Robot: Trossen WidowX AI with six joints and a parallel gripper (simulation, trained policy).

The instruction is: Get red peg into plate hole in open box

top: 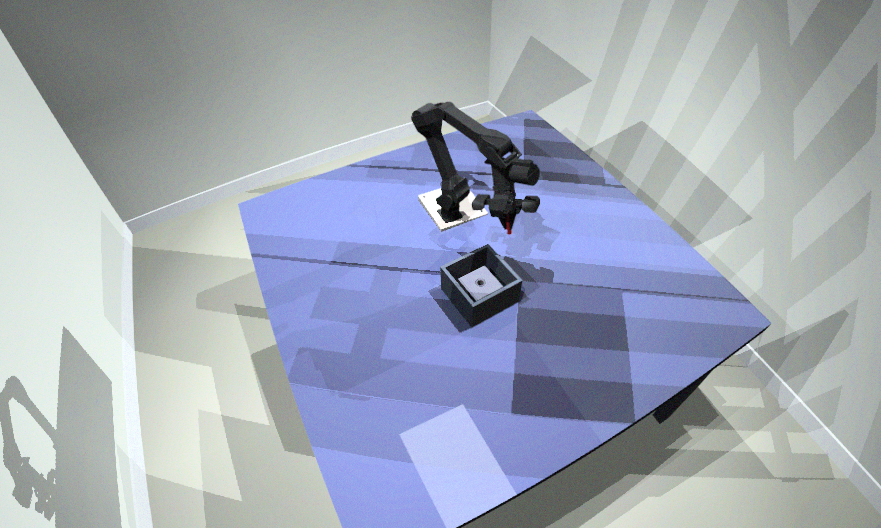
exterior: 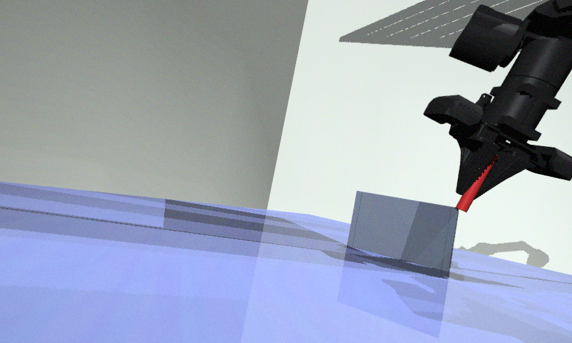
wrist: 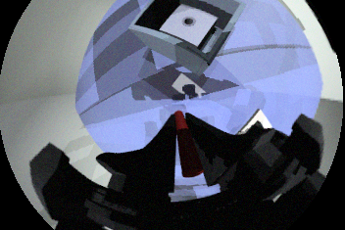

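Right now the grey plate is 100 mm ahead of my gripper tip, 150 mm to the right of it and 60 mm below it. Also, from my gripper tip: dark grey box: 100 mm ahead, 150 mm to the right, 80 mm below; red peg: 10 mm behind, 10 mm to the left, 20 mm above.
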